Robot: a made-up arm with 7 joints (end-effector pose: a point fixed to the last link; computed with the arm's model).
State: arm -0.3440 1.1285 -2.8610 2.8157 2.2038 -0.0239 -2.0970
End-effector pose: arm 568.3 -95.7 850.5 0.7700 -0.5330 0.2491 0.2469
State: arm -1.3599 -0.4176 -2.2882 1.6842 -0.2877 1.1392 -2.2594
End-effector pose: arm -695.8 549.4 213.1 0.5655 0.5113 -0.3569 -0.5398
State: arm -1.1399 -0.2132 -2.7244 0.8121 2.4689 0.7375 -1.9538
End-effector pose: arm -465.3 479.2 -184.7 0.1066 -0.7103 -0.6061 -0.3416
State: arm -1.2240 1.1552 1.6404 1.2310 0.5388 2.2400 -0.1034
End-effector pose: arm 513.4 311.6 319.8 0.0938 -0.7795 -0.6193 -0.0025
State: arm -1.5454 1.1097 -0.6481 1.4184 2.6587 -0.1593 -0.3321
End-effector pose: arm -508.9 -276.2 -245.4 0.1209 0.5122 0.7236 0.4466
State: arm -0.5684 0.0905 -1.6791 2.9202 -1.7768 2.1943 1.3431
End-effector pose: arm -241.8 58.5 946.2 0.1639 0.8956 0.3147 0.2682
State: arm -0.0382 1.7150 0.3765 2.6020 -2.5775 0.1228 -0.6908
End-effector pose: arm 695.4 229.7 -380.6 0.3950 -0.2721 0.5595 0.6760
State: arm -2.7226 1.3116 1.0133 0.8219 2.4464 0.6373 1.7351
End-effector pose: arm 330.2 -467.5 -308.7 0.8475 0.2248 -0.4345 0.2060
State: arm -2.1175 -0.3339 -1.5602 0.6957 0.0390 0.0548 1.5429
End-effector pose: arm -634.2 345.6 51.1 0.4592 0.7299 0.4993 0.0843
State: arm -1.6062 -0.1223 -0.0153 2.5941 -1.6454 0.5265 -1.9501
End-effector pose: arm 48.6 -270.0 1064.3 0.5296 -0.0851 0.6066 -0.5869
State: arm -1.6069 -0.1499 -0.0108 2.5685 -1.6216 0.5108 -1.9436
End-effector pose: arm 53.9 -260.9 1066.3 0.5393 -0.0983 0.6044 -0.5781
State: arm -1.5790 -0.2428 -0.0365 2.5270 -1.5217 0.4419 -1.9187
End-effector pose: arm 65.1 -195.7 1080.4 0.5720 -0.1613 0.5807 -0.5564
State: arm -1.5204 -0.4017 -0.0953 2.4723 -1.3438 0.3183 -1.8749
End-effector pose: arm 66.3 -63.8 1095.8 0.6171 -0.2778 0.5225 -0.5186
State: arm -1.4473 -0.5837 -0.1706 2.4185 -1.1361 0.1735 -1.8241
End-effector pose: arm 35.9 101.3 1090.3 0.6467 -0.4155 0.4325 -0.4713
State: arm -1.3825 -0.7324 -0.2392 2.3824 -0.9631 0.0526 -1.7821
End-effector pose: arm -18.3 239.8 1061.5 0.6486 -0.5273 0.3403 -0.4307
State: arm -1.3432 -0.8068 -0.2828 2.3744 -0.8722 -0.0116 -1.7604
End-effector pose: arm -60.1 311.9 1035.2 0.6390 -0.5840 0.2848 -0.4117
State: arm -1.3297 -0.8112 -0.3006 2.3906 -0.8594 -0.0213 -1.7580
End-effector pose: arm -72.3 326.2 1029.1 0.6344 -0.5927 0.2740 -0.4137
